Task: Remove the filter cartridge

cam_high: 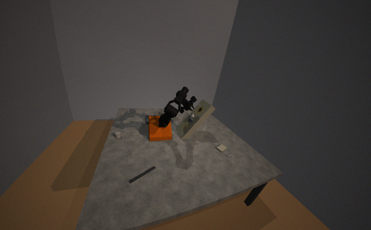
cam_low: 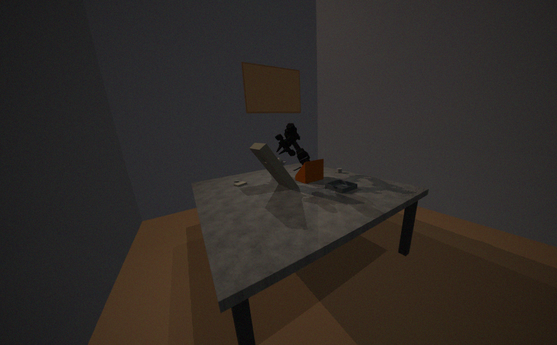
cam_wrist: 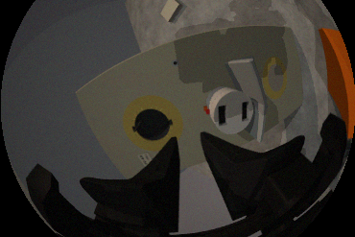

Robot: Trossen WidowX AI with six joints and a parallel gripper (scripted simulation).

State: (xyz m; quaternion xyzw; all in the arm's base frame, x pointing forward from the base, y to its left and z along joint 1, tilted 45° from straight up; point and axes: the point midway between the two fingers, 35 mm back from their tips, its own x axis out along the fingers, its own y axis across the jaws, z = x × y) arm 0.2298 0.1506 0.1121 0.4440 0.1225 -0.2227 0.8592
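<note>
Right now my gripper tip is 1 cm past the round filter cartridge and 6 cm above it. From my gripper tip the other things lie so: pale pad 24 cm ahead, 26 cm to the right, 25 cm below; then service panel 4 cm ahead, 8 cm below; then narrow pale ledge 2 cm behind, 10 cm below.
</note>
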